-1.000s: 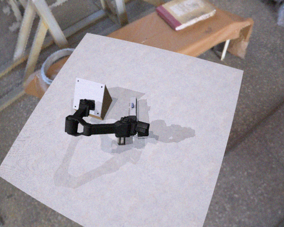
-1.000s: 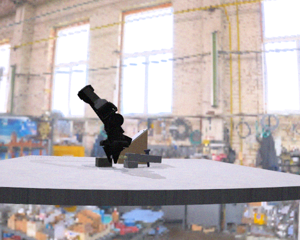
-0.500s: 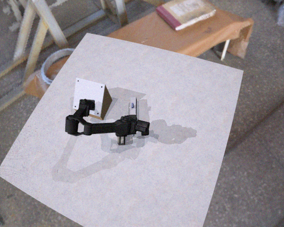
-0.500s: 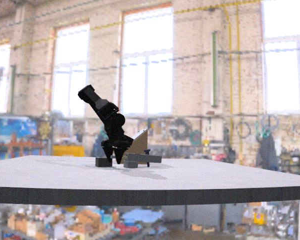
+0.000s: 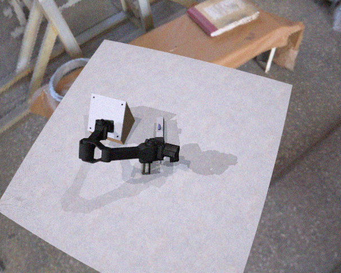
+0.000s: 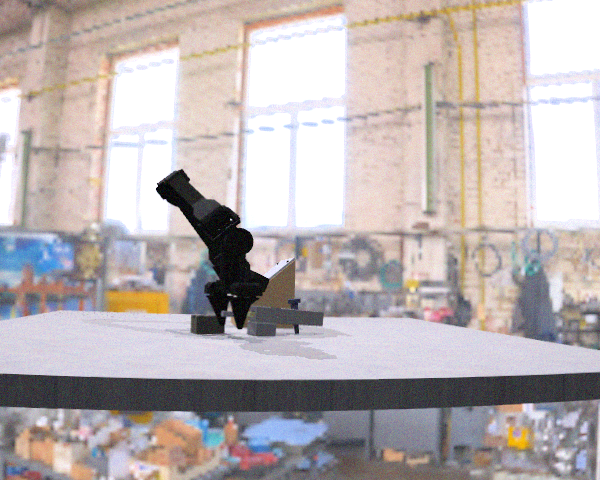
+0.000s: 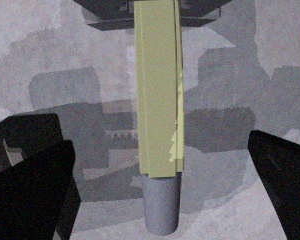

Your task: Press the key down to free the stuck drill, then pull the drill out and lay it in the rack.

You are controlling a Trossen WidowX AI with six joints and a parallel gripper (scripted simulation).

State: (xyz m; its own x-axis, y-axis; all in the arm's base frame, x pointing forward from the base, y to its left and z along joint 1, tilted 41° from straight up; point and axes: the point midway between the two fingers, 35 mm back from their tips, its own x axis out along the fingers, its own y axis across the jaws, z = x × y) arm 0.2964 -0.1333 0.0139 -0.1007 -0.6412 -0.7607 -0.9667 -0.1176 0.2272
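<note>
The drill is 1 cm behind my gripper tip, 4 cm to the left of it and 3 cm above it. Round my gripper tip: rack 7 cm behind, 4 cm to the right; blue key 4 cm behind, 16 cm to the left, 3 cm above.
</note>
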